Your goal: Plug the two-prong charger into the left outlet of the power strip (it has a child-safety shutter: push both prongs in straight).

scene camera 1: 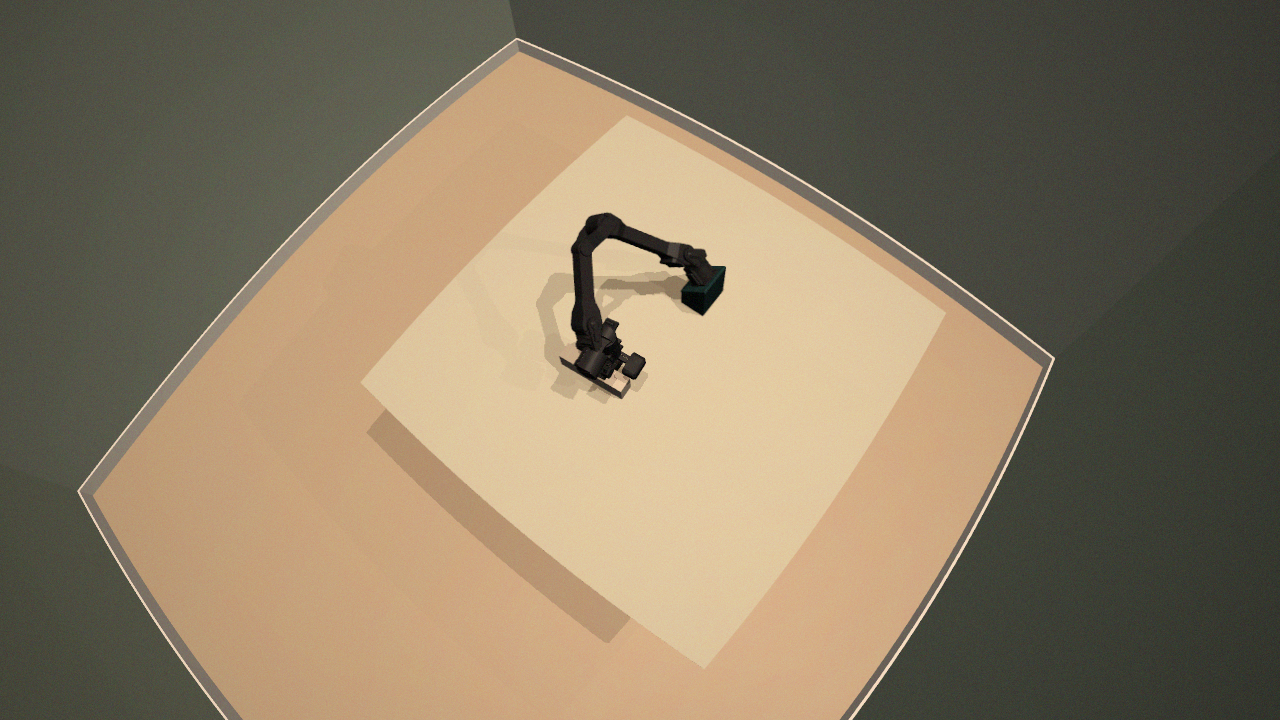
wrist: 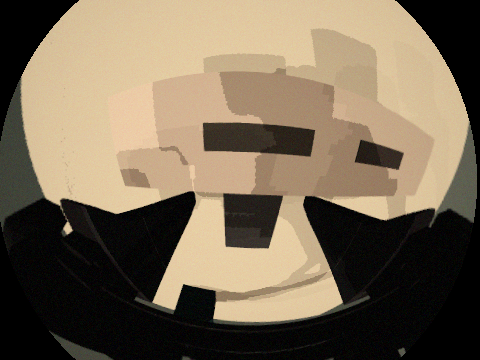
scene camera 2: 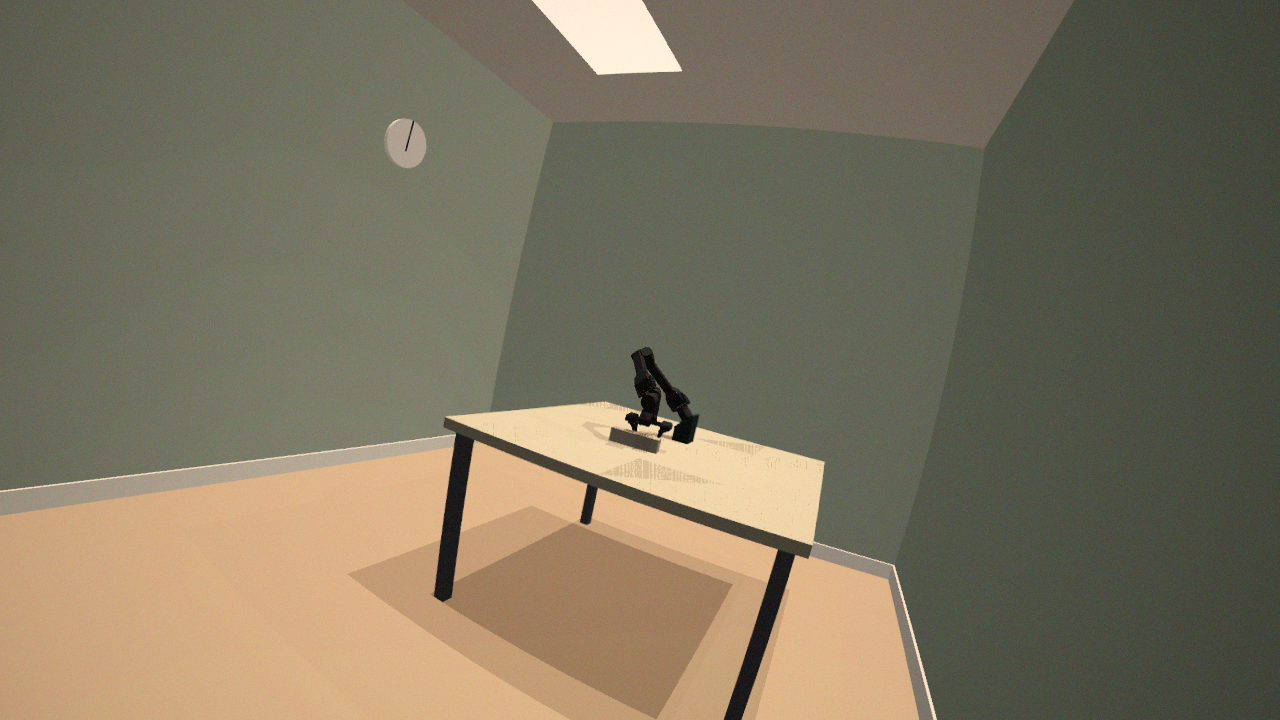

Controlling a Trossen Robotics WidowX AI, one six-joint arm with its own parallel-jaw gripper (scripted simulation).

Labels:
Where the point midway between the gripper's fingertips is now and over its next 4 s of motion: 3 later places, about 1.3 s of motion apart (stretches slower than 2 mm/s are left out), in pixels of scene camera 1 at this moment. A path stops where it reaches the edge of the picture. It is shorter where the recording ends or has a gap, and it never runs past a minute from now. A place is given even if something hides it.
The gripper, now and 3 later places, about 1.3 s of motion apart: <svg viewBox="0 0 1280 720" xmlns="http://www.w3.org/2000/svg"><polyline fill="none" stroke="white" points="614,363 616,360 623,348 617,343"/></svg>

